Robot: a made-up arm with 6 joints.
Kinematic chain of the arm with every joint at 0, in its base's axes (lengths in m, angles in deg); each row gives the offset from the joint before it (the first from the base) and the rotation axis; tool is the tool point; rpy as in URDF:
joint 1: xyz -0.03 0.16 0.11 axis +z
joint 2: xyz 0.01 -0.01 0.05 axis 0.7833 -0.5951 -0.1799
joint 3: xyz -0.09 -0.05 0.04 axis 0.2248 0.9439 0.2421
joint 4: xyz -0.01 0 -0.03 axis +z
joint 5: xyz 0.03 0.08 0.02 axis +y
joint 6: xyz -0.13 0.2 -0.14 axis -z
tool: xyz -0.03 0 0.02 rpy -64.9 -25.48 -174.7
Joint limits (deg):
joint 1: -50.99..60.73
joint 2: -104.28..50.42
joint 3: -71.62..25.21
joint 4: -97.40..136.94
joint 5: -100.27..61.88
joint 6: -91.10..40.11
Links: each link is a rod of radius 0.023 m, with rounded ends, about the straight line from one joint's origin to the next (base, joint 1, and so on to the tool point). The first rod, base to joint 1, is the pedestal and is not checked.
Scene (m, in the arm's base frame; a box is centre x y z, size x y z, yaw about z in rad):
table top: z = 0
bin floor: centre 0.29 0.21 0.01 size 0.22 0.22 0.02 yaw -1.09
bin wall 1: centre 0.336 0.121 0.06 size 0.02 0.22 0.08 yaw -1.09
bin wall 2: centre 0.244 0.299 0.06 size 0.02 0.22 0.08 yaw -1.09
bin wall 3: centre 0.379 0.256 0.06 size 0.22 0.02 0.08 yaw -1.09
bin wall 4: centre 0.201 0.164 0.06 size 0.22 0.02 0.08 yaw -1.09
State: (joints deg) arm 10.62 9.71 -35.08 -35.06 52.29 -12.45
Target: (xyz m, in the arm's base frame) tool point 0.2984 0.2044 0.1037
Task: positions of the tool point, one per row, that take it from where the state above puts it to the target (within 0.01 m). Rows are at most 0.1 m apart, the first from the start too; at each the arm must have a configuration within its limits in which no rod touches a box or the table.
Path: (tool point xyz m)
1: -0.0129 0.3984 0.2361
2: 0.0799 0.3669 0.2370
3: 0.1573 0.3081 0.2521
4: 0.2097 0.2309 0.2823
5: 0.2317 0.1467 0.3246
6: 0.2571 0.1663 0.2861
7: 0.2765 0.1816 0.2438
8: 0.2899 0.1928 0.1988
9: 0.2972 0.2003 0.1519
10: 0.2984 0.2044 0.1037

